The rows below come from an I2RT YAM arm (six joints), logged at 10 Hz.
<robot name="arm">
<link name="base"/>
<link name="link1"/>
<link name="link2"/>
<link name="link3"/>
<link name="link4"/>
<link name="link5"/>
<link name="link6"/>
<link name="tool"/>
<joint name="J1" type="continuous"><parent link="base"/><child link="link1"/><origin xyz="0 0 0.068" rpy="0 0 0"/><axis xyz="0 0 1"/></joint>
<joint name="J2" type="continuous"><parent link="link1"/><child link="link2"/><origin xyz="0.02 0.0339 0.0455" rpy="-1.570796 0 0"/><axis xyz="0 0 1"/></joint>
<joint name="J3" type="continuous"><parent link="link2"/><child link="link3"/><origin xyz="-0.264 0 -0.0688" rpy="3.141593 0 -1.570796"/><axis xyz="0 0 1"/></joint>
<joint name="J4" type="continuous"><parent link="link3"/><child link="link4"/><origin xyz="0.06 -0.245 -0.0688" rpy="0 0 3.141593"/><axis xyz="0 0 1"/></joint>
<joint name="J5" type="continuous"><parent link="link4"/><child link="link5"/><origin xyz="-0.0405 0.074 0.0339" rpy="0 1.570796 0"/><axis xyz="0 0 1"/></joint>
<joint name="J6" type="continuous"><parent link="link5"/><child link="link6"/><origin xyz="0 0.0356 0.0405" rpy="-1.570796 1.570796 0"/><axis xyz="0 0 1"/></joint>
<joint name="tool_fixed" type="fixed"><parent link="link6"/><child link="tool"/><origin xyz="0 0 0" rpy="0 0 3.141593"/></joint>
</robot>
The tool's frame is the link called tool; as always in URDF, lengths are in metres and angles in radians. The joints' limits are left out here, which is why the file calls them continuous.
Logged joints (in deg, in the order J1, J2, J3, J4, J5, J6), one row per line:
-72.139 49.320 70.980 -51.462 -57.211 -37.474
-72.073 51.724 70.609 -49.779 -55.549 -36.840
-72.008 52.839 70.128 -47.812 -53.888 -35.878
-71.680 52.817 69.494 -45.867 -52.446 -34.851
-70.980 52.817 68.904 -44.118 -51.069 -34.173
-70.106 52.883 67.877 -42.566 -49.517 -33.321
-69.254 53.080 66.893 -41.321 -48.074 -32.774
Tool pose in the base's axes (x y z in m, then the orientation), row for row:
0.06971 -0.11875 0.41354 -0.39 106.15 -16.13
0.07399 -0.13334 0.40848 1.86 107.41 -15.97
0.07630 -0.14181 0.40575 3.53 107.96 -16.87
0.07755 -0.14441 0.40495 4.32 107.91 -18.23
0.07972 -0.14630 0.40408 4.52 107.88 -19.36
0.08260 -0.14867 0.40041 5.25 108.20 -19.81
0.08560 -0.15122 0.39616 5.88 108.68 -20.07
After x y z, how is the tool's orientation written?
As a rotation vector, in degrees.
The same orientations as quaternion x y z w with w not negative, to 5 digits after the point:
-0.00293 0.79662 -0.12105 0.59223
0.01391 0.80317 -0.11942 0.58349
0.02634 0.80557 -0.12588 0.57838
0.03222 0.80473 -0.13595 0.57697
0.03369 0.80409 -0.14430 0.57574
0.03908 0.80545 -0.14747 0.57269
0.04370 0.80769 -0.14916 0.56875

